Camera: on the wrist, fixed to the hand. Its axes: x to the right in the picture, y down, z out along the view.
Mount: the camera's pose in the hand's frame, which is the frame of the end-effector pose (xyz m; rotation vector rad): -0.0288 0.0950 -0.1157 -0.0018 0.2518 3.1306
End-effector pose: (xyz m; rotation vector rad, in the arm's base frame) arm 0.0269 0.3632 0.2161 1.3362 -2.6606 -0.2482
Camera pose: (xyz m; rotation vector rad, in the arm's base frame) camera -0.0058 0.4332 0.3475 -2.5175 -1.2574 0.3207
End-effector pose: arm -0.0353 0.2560 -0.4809 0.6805 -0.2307 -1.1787
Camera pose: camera 0.0854 0.3448 -0.5091 -0.1485 -0.5933 1.8774
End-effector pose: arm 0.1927 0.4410 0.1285 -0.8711 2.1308 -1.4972
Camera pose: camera 0.1156 0.5630 0.0793 1.9613 0.7993 0.4190
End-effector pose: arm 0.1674 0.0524 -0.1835 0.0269 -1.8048 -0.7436
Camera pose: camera 0.3102 0.0847 -0.1409 -1.8888 0.0854 1.4295
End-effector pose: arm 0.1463 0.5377 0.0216 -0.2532 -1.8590 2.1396
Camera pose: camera 0.2006 0.6247 -0.0912 1.5742 -0.2211 -0.3128
